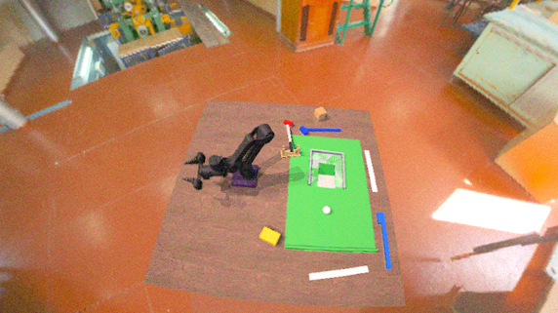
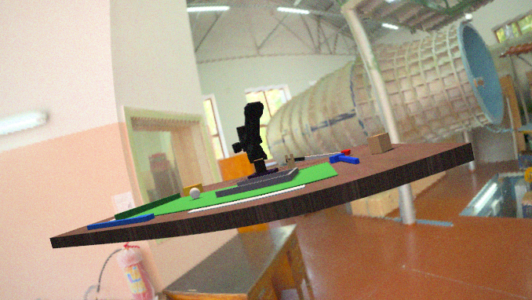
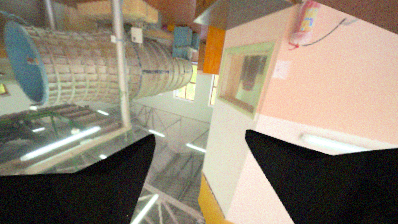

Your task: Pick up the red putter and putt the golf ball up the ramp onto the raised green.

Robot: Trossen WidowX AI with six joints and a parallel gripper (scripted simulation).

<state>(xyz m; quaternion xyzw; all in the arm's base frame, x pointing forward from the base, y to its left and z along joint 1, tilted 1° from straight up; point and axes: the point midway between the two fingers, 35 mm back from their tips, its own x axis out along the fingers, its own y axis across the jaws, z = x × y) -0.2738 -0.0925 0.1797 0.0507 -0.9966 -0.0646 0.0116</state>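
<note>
Now: gripper tip 46 cm short of the yellow block, 25 cm to the left of it and 18 cm above it. Also, from my gripper tip: white golf ball (76 cm ahead, 18 cm below, 10 cm to the right); then green mat (78 cm ahead, 20 cm below, 5 cm to the left); then tan cube (76 cm ahead, 62 cm to the left, 18 cm below).
</note>
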